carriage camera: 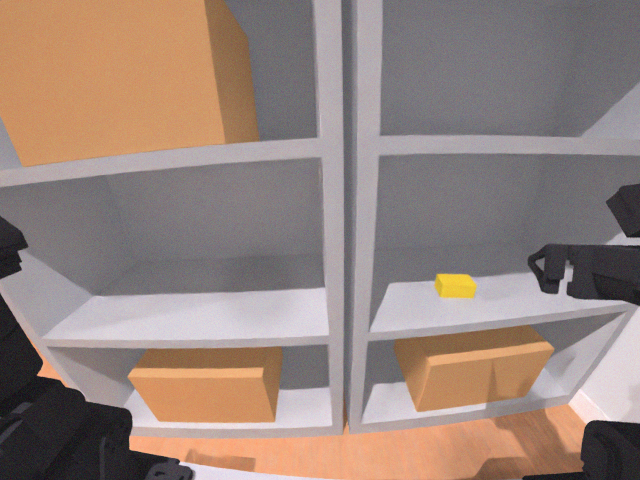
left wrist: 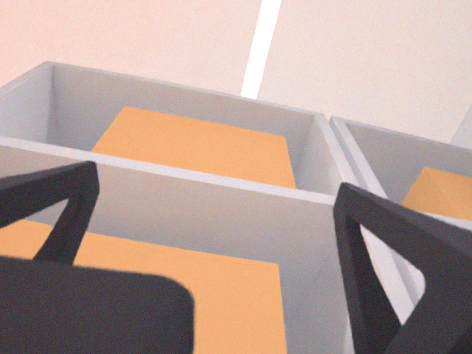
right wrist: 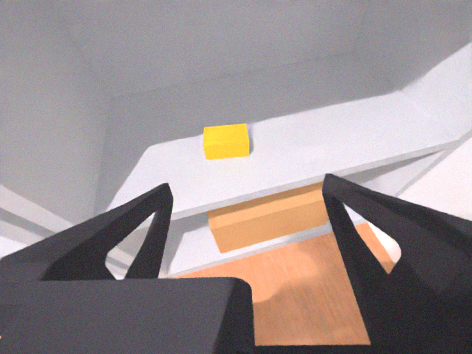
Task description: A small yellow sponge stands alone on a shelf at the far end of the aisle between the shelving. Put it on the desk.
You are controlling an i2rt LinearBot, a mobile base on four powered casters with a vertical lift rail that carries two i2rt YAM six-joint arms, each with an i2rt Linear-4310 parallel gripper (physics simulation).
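Places are measured from the left arm's base along level axes (x down, y back, z left), in metres.
Pixels of known places: left gripper, fingertip midpoint: (left wrist: 217, 185); right gripper, fingertip midpoint: (carriage camera: 558, 261) (right wrist: 245, 186).
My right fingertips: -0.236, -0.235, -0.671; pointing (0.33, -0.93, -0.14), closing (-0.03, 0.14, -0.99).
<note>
For each thing: its middle in the pictures, then the offset to it from my right fingertips, as dx, dy, dz. Level surfaces: height alone.
- small yellow sponge, body centre: (right wrist: 226, 141) (carriage camera: 454, 285) +0.247, -0.282, -0.003
- low grey-white shelf, its level: dx +0.270
- large box, body centre: (carriage camera: 144, 90) -0.323, -0.229, +0.797
The small yellow sponge (carriage camera: 455, 286) (right wrist: 226, 142) lies on a low grey-white shelf (carriage camera: 408, 312) (right wrist: 300, 145) in the right-hand shelving unit, above the bottom shelf. My right gripper (right wrist: 245, 186) is open with nothing between its fingers. In the right wrist view the sponge is beyond and above the fingertips, left of the middle of the gap, and apart from them. In the carriage view the right gripper is to the right of the sponge. My left gripper (left wrist: 217, 185) is open and empty, facing upper shelves. The desk does not show.
Orange boxes (carriage camera: 206, 392) (carriage camera: 475, 372) stand on the bottom shelves, and a large box (carriage camera: 113, 77) stands higher at the left. Upright panels (carriage camera: 328, 206) (carriage camera: 364, 206) stand between the bays. A shelf board (carriage camera: 491, 145) runs above the sponge. A white wall (carriage camera: 615, 372) is at the right.
</note>
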